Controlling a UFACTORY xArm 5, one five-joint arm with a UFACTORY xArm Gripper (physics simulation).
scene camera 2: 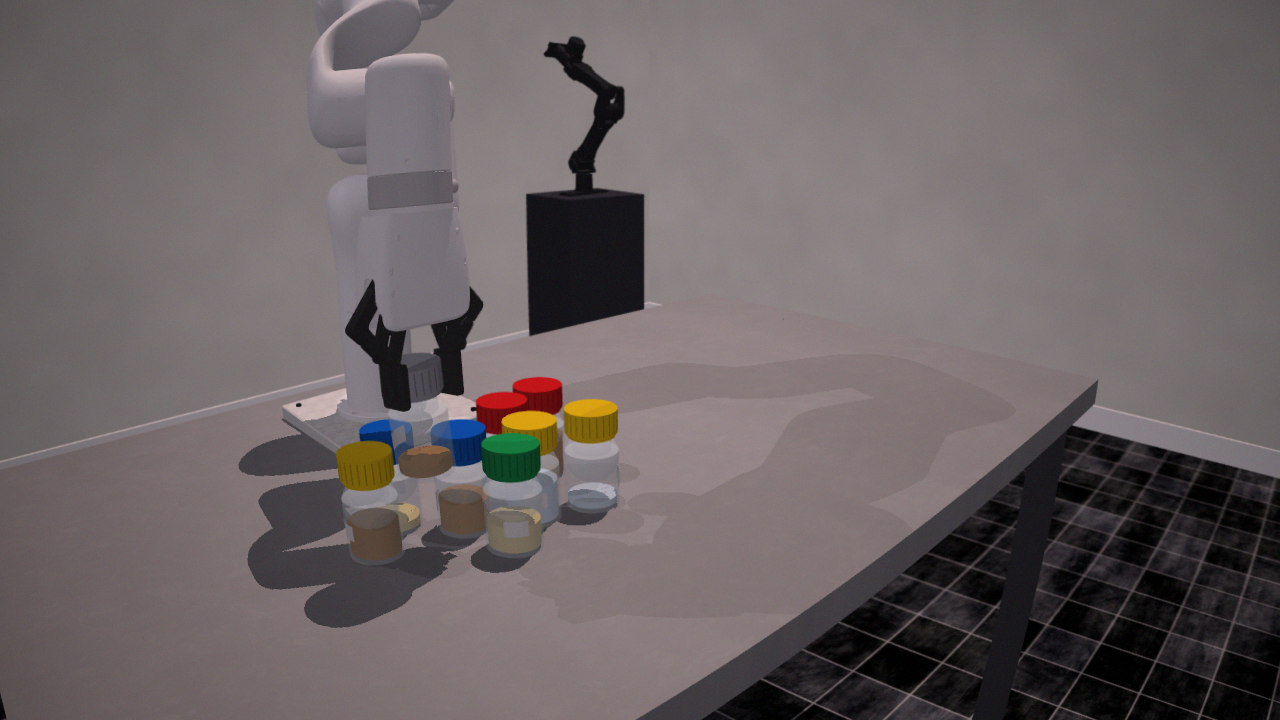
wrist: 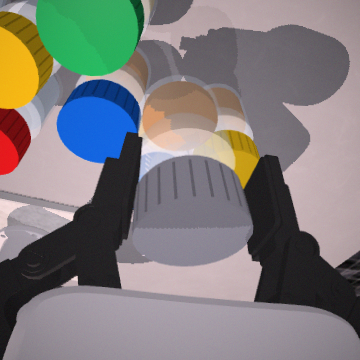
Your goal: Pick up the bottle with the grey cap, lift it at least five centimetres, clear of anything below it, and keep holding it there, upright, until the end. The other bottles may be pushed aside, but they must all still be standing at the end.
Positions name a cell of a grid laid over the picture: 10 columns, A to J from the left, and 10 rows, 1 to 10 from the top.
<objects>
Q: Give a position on a green-capped bottle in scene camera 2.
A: At E7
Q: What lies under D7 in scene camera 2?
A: A grey-capped bottle.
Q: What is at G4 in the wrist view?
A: A yellow-capped bottle.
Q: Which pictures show my gripper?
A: Scene camera 2 and the wrist view: all of them.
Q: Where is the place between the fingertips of my gripper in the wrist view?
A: F5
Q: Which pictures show the yellow-capped bottle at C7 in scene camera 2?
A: Scene camera 2 and the wrist view: all of them.
</objects>
